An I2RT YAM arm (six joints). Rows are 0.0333 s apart.
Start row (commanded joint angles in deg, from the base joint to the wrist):
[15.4, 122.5, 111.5, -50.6, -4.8, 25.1]
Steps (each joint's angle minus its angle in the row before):
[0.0, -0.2, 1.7, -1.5, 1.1, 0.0]
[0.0, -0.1, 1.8, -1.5, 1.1, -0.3]
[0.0, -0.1, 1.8, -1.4, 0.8, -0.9]
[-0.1, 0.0, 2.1, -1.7, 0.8, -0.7]
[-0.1, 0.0, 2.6, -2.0, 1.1, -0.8]
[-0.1, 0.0, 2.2, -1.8, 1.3, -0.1]
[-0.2, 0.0, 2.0, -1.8, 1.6, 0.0]
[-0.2, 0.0, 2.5, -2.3, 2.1, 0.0]
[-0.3, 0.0, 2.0, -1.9, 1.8, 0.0]
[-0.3, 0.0, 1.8, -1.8, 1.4, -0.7]
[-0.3, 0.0, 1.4, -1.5, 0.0, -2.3]
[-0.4, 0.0, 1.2, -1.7, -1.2, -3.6]
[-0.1, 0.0, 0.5, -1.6, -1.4, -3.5]
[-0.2, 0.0, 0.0, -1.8, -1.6, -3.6]
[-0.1, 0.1, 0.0, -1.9, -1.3, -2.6]
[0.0, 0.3, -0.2, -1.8, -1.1, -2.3]
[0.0, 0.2, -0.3, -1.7, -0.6, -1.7]
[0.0, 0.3, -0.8, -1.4, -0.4, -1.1]
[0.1, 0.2, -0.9, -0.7, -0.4, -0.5]
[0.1, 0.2, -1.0, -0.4, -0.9, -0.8]
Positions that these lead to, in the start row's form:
[15.4, 122.3, 113.2, -52.1, -3.7, 25.1]
[15.4, 122.2, 115.0, -53.6, -2.6, 24.8]
[15.4, 122.1, 116.8, -55.0, -1.8, 23.9]
[15.3, 122.1, 118.9, -56.7, -1.0, 23.2]
[15.2, 122.1, 121.5, -58.7, 0.1, 22.4]
[15.1, 122.1, 123.7, -60.5, 1.4, 22.3]
[14.9, 122.1, 125.7, -62.3, 3.0, 22.3]
[14.7, 122.1, 128.2, -64.6, 5.1, 22.3]
[14.4, 122.1, 130.2, -66.5, 6.9, 22.3]
[14.1, 122.1, 132.0, -68.3, 8.3, 21.6]
[13.8, 122.1, 133.4, -69.8, 8.3, 19.3]
[13.4, 122.1, 134.6, -71.5, 7.1, 15.7]
[13.3, 122.1, 135.1, -73.1, 5.7, 12.2]
[13.1, 122.1, 135.1, -74.9, 4.1, 8.6]
[13.0, 122.2, 135.1, -76.8, 2.8, 6.0]
[13.0, 122.5, 134.9, -78.6, 1.7, 3.7]
[13.0, 122.7, 134.6, -80.3, 1.1, 2.0]
[13.0, 123.0, 133.8, -81.7, 0.7, 0.9]
[13.1, 123.2, 132.9, -82.4, 0.3, 0.4]
[13.2, 123.4, 131.9, -82.8, -0.6, -0.4]

